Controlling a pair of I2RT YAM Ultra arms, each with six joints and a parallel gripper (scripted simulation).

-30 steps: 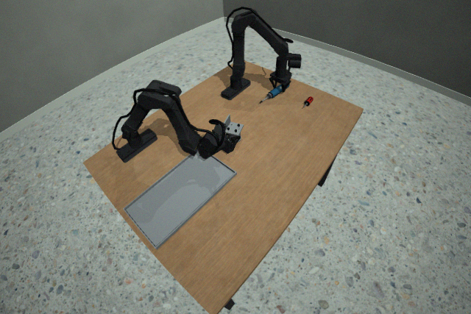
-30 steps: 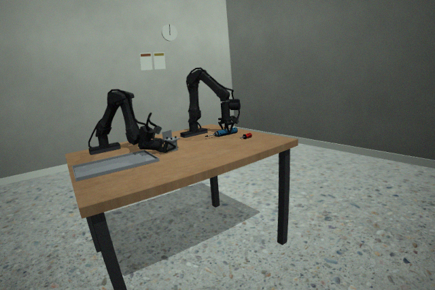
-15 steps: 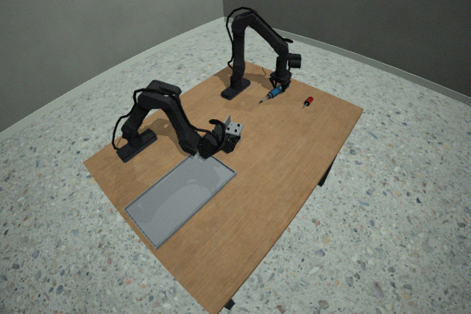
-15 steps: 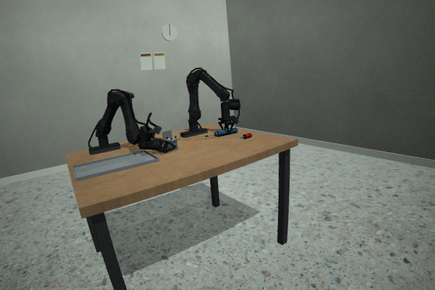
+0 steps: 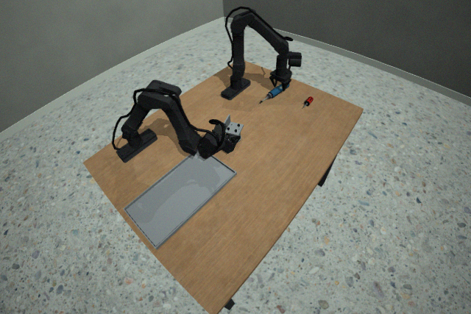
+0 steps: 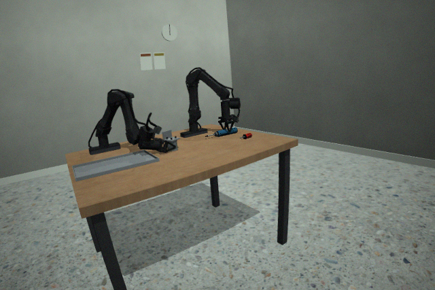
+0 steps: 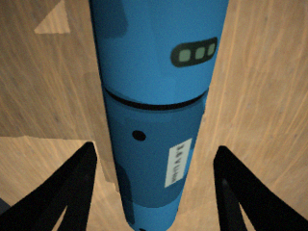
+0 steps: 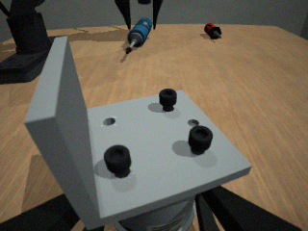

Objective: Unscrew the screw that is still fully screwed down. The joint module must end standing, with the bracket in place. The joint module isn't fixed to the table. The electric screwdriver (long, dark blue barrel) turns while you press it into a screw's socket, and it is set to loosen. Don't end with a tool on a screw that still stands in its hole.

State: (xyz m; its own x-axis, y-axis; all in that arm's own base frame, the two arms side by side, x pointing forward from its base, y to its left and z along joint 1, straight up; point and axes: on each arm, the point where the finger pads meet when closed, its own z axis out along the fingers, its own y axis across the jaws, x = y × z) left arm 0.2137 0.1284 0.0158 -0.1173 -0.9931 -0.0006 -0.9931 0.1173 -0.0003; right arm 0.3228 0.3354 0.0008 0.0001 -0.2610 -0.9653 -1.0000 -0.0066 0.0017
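Right now my right hand is 1 cm below the joint module. The rest, counted from my right hand: grey L-shaped bracket: 5 cm above; flat grey tray: 35 cm to the right, 7 cm ahead, 2 cm below; screw: 27 cm to the left, 8 cm behind.
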